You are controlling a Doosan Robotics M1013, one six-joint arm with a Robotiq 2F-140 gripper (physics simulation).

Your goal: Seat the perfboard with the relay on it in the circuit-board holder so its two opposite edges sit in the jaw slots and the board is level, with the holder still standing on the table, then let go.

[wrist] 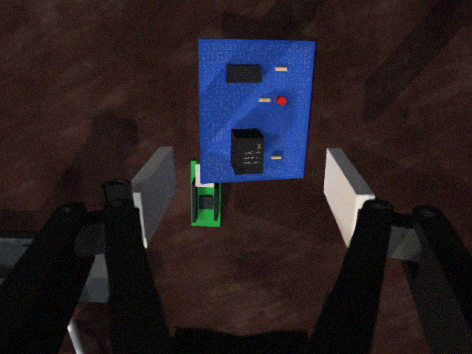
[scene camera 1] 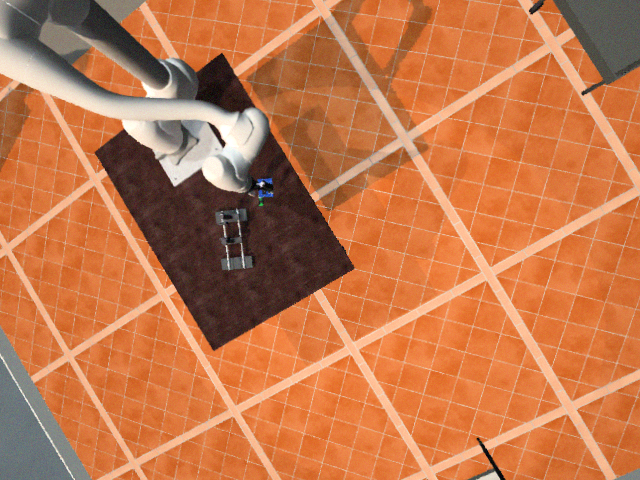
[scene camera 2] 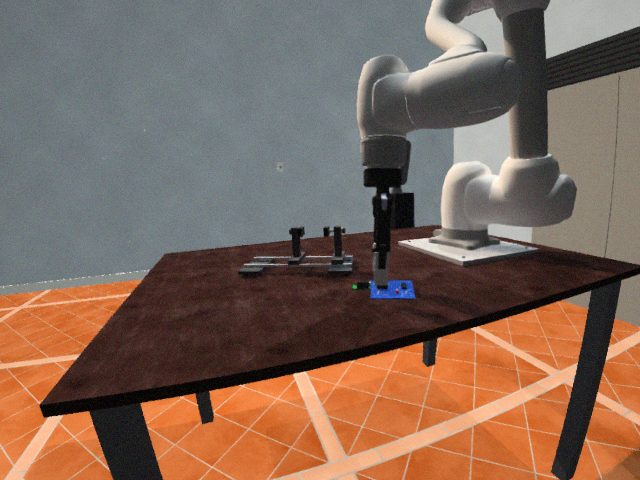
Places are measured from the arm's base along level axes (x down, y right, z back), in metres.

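Pixels of known places: gripper, fingertip midpoint: (wrist: 249,169) (scene camera 1: 263,192) (scene camera 2: 379,277); arm's base at its link origin: (scene camera 1: 176,141) (scene camera 2: 463,242).
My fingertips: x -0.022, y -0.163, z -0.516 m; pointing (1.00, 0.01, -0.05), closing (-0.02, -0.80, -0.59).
Observation:
Ahead of a thing's pixels: the offset from my fingertips to its top centre. Level surfaces: height alone.
The blue perfboard {dx +0.002, dy -0.020, dz +0.018 m} (scene camera 1: 266,193) (scene camera 2: 407,295) (wrist: 280,122) lies on the table, its relay {dx +0.002, dy -0.002, dz +0.006 m} (wrist: 247,152) a black block near one short edge. One corner overlaps the white end of a small green board (scene camera 1: 261,202) (scene camera 2: 355,286) (wrist: 206,218). My gripper (scene camera 2: 381,283) (wrist: 249,169) is open and holds nothing. It points down low at the relay end of the perfboard; in the wrist view its fingers stand wide, outside both long edges. The circuit-board holder (scene camera 1: 236,263) (scene camera 2: 338,246) stands upright on the table with two jaw posts, apart from the perfboard; whether the fingertips touch anything is unclear.
The dark brown table {dx +0.033 m} (scene camera 1: 289,248) (scene camera 2: 206,330) carries everything. The arm's white base plate (scene camera 1: 178,175) (scene camera 2: 465,254) is on the robot's side of the table. The holder's feet and rails lie beside the green board. The table's long edge runs past the perfboard.

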